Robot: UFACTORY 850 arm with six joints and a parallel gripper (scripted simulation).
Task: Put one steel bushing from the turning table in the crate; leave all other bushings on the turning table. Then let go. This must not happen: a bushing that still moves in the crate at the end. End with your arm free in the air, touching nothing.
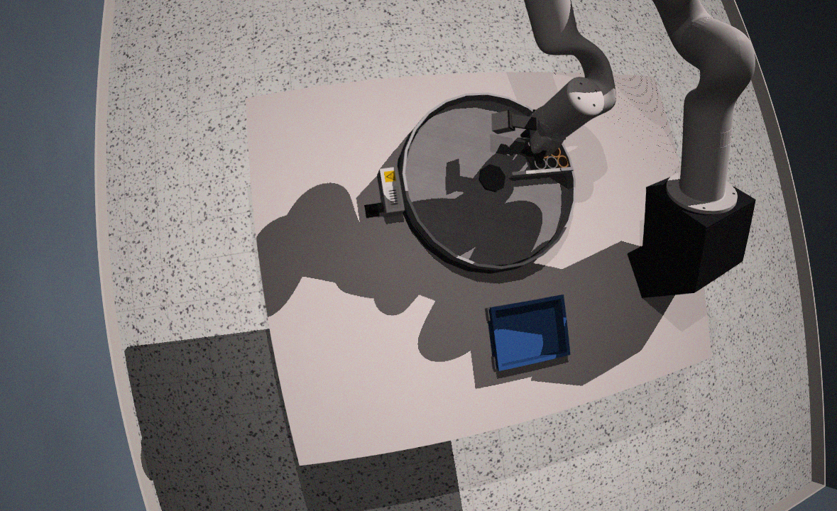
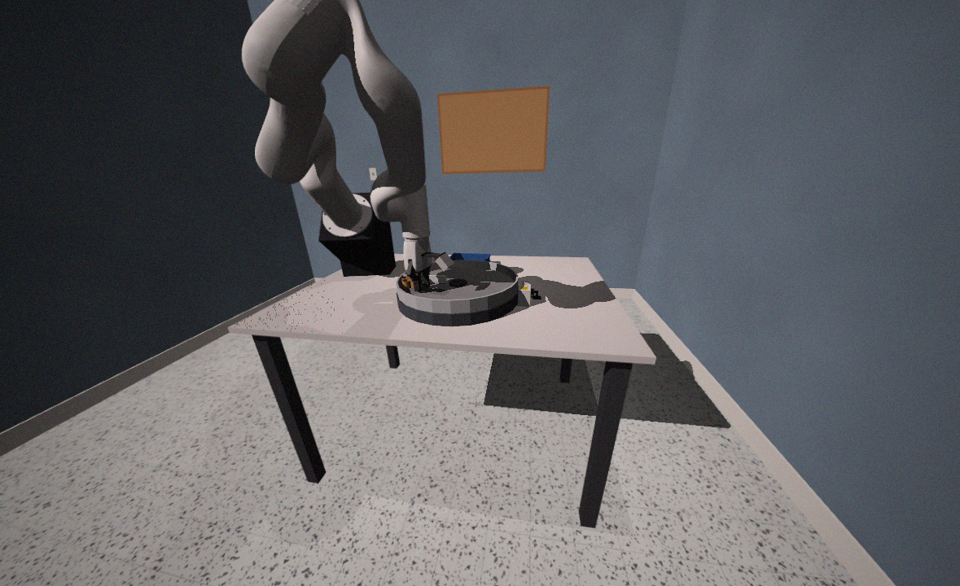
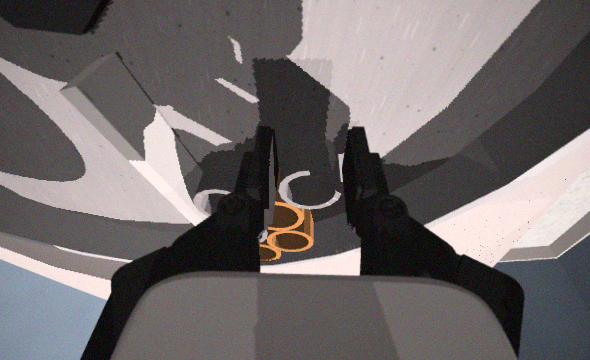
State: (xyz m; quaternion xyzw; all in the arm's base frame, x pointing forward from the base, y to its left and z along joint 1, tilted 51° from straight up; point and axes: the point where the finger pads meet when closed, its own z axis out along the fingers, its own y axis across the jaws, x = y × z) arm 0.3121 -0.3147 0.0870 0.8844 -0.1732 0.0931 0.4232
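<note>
Right now the blue crate is 420 mm to the left of my hand, 160 mm ahead of it and 50 mm below it. From my hand the other things lie so: grey turning table: 120 mm ahead, 50 mm to the left, 30 mm below.
</note>
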